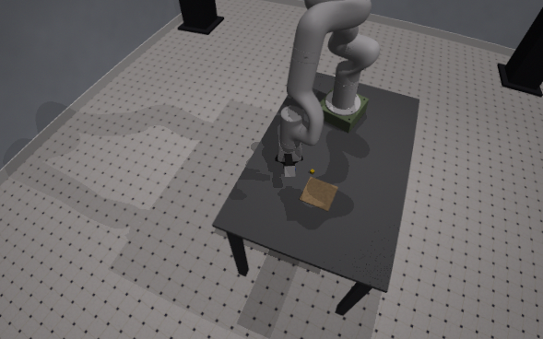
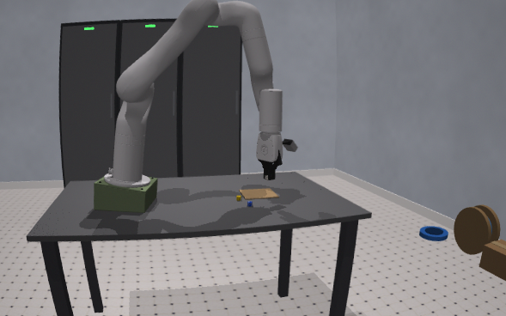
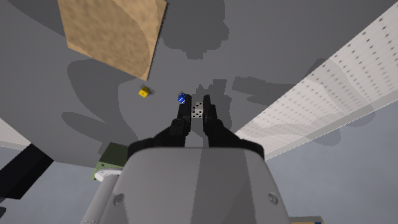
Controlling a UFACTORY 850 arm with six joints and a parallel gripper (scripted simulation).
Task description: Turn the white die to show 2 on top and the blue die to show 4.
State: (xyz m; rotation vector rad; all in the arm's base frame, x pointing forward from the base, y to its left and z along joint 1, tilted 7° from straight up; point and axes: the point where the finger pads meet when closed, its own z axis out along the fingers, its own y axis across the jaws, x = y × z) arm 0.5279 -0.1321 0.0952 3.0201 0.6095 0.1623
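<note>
Right now my hand is 110 mm above the blue die, 70 mm past it and 10 mm to the right of it. Also, from my hand: yellow die: 110 mm below, 90 mm to the left, 90 mm behind; then white die: 10 mm below, 10 mm behind; then tan mat: 160 mm to the left, 120 mm below, 10 mm ahead.
</note>
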